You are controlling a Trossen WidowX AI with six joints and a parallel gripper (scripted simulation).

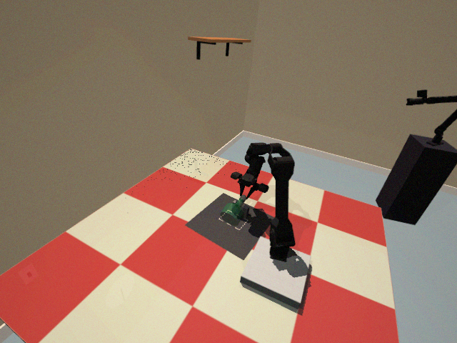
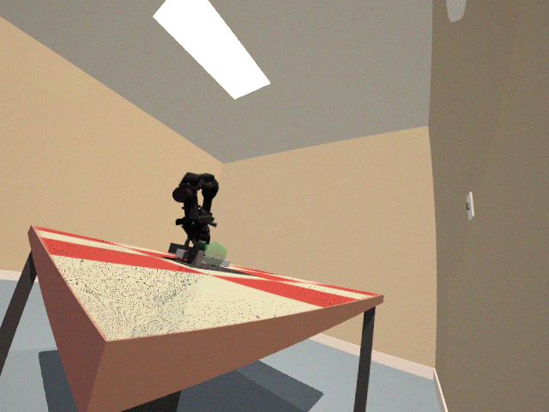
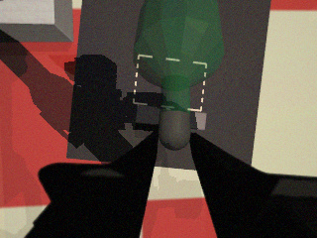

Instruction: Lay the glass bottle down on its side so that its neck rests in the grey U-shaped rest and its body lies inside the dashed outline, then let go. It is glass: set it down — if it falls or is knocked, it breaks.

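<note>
Now: the green glass bottle 10 mm ahead of my gripper tip, 50 mm to the left of it and 20 mm below it. Also, from my gripper tip: dark mat 30 mm ahead, 90 mm to the left, 90 mm below.
</note>
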